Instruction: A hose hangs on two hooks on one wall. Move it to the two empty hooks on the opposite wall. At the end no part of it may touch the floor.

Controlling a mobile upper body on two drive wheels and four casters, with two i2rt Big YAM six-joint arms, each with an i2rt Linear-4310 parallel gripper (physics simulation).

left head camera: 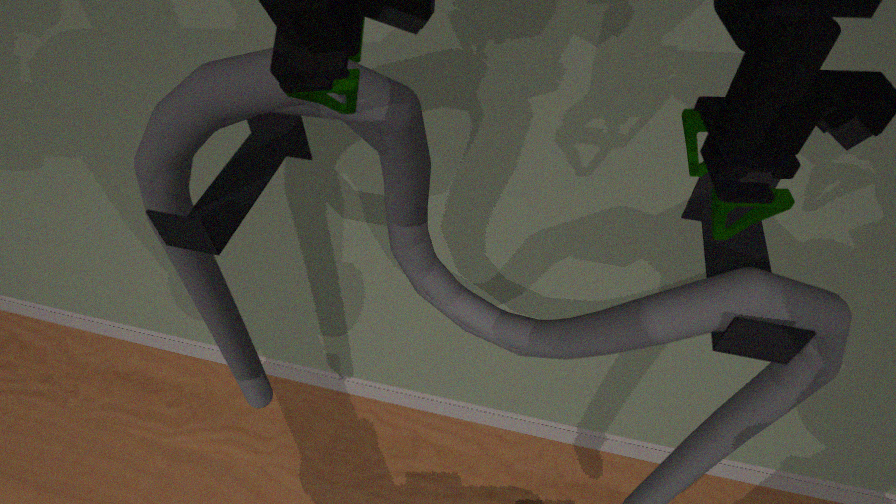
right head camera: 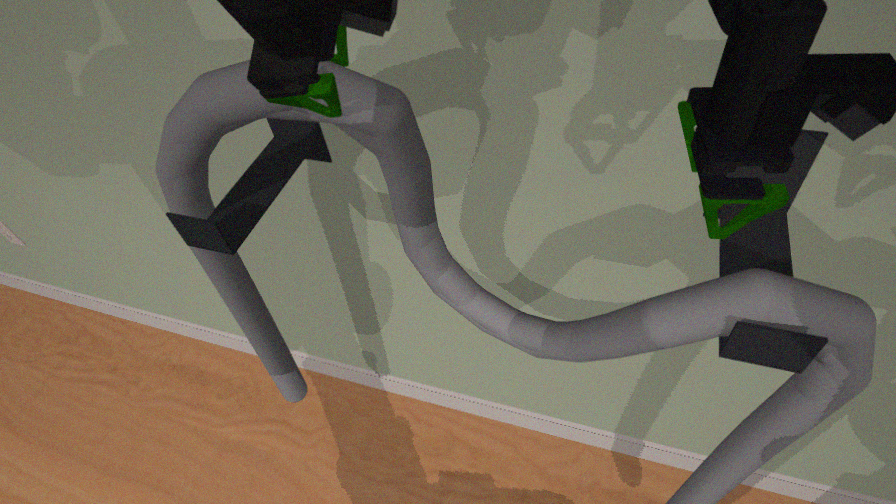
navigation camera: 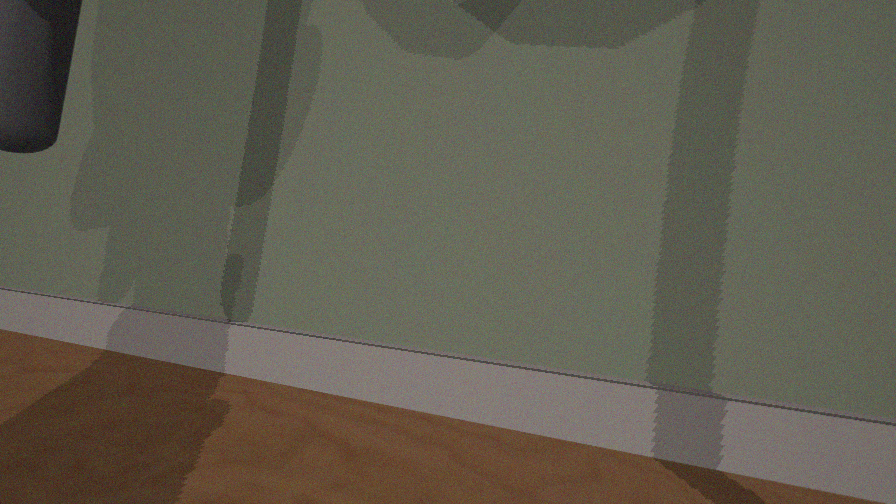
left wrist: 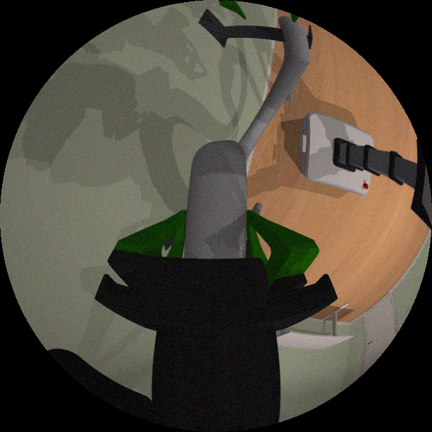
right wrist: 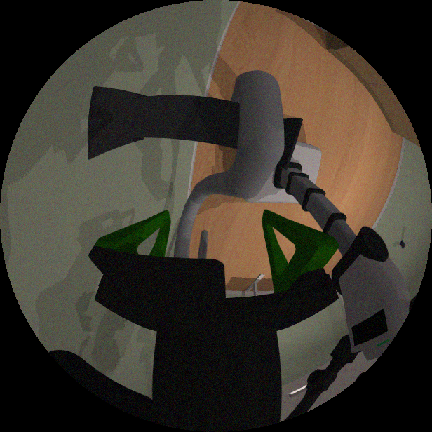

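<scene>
The grey hose (left head camera: 407,175) (right head camera: 414,175) (left wrist: 215,195) (right wrist: 260,115) arches above the left-hand dark hook (left head camera: 241,188) (right head camera: 260,188), sags, then lies over the right-hand hook (left head camera: 761,341) (right head camera: 770,347) (left wrist: 255,33) (right wrist: 185,117). My left gripper (left head camera: 350,75) (right head camera: 332,70) (left wrist: 215,215) is shut on the hose at the arch's top. My right gripper (left head camera: 706,206) (right head camera: 704,203) (right wrist: 215,215) is open and empty, above the right-hand hook near the wall. In the navigation camera a hose end (navigation camera: 28,94) hangs above the floor. The right-hand end runs out of the head views.
The green wall (left head camera: 438,369) meets the wooden floor (left head camera: 93,388) at a pale skirting. A pale grey box (left wrist: 320,170) with a red button stands on the floor beside a dark jointed column (left wrist: 382,159). A small dark piece (right wrist: 402,244) shows on the opposite wall.
</scene>
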